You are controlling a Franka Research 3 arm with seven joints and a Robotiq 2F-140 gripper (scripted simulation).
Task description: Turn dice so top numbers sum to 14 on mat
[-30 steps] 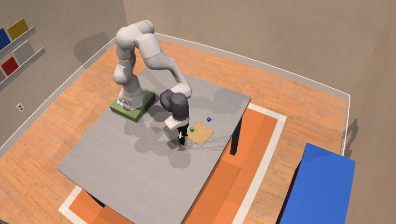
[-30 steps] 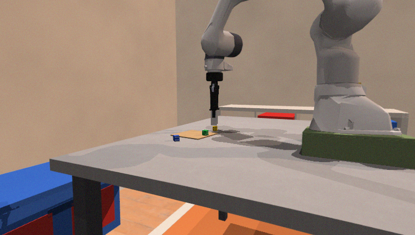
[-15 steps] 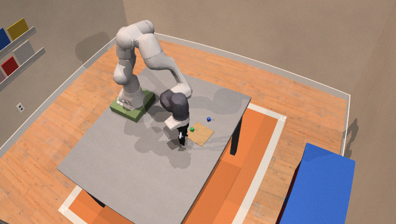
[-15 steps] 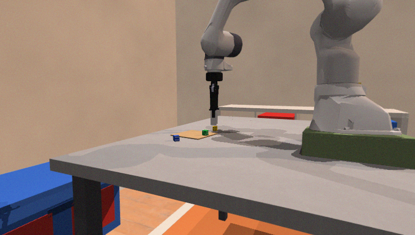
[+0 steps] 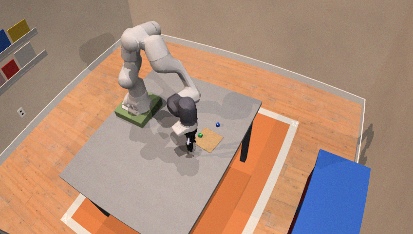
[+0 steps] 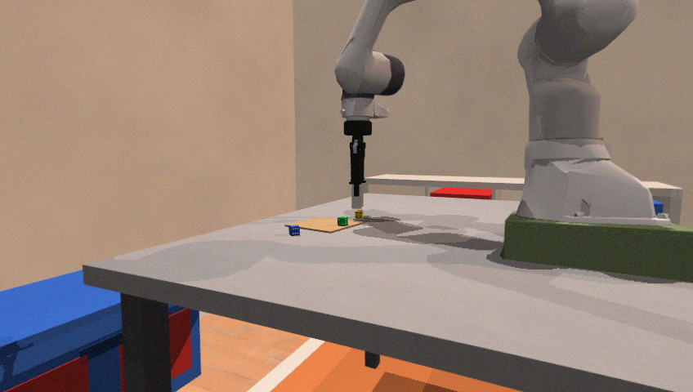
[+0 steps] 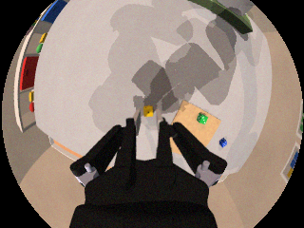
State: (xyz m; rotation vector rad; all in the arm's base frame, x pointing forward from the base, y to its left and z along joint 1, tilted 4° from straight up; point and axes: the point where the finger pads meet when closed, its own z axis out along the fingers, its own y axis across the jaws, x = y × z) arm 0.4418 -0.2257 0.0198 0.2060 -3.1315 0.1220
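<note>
The yellow die lies 5 cm below my hand. Round my hand: tan mat (12 cm to the left, 6 cm below, 5 cm ahead); then blue die (25 cm to the left, 8 cm ahead, 5 cm below); then green die (13 cm to the left, 5 cm below).
</note>
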